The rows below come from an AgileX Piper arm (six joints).
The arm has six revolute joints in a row. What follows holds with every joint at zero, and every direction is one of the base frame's. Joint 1 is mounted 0.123 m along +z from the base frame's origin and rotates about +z. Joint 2 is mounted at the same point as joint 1 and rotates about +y. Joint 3 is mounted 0.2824 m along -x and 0.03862 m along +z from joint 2 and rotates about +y. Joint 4 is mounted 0.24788 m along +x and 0.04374 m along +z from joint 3 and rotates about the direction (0.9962, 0, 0.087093). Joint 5 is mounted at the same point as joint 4 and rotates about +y. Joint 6 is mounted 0.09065 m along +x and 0.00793 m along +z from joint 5 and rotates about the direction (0.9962, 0, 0.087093). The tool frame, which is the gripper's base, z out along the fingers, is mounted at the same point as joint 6; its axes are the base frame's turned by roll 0, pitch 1.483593 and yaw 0 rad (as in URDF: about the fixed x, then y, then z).
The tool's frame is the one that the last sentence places.
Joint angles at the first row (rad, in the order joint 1, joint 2, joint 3, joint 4, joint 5, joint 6):
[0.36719, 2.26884, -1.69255, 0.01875, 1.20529, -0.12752]
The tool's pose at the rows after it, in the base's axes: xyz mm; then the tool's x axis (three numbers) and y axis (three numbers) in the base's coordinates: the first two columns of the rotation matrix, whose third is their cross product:
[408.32 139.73 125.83 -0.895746 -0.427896 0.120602 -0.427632 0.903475 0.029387]
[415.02 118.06 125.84 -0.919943 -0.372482 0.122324 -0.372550 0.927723 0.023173]
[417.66 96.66 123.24 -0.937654 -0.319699 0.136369 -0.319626 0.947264 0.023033]
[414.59 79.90 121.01 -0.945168 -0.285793 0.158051 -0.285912 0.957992 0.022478]
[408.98 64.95 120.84 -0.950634 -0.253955 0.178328 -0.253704 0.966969 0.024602]
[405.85 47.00 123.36 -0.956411 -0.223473 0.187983 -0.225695 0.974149 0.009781]
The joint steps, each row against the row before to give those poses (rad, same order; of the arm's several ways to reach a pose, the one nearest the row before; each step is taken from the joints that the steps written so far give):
[-0.04065, 0.00001, 0.00000, -0.00261, 0.00000, 0.00350]
[-0.05147, 0.00000, -0.00002, -0.00562, 0.00089, 0.01145]
[-0.04957, -0.00116, 0.01418, -0.00079, 0.00098, 0.00697]
[-0.03644, -0.01172, 0.03346, -0.00315, 0.00002, 0.00001]
[-0.03293, -0.02040, 0.04112, 0.00005, -0.00003, 0.00000]
[-0.03837, -0.01992, 0.02727, -0.01847, 0.00082, 0.00001]

